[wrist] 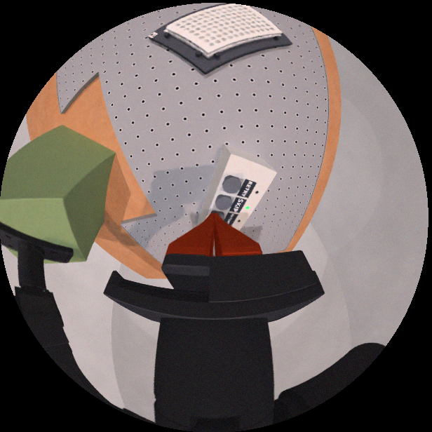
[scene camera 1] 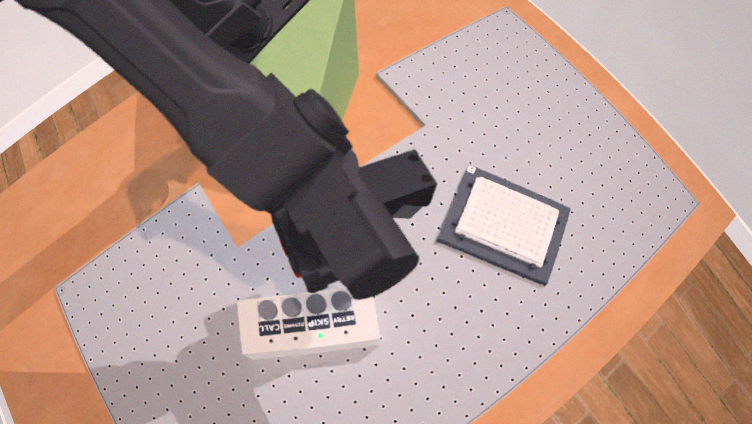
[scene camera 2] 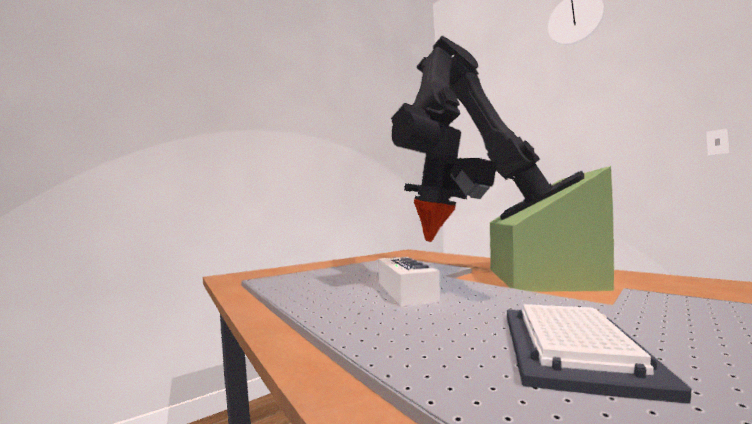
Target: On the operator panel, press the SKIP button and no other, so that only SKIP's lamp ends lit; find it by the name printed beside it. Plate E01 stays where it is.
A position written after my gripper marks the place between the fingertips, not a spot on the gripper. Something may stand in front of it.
Note:
I see my gripper [scene camera 1: 317, 275], a plate E01 [scene camera 2: 583, 338], a dark holder [scene camera 1: 447, 236] and a white operator panel [scene camera 1: 357, 327].
The plate E01 shows as well in scene camera 1 [scene camera 1: 496, 216]. My gripper also shows in the wrist view [wrist: 213, 217] and in scene camera 2 [scene camera 2: 428, 240]. The white operator panel is seen too in the wrist view [wrist: 255, 174] and in scene camera 2 [scene camera 2: 407, 285].

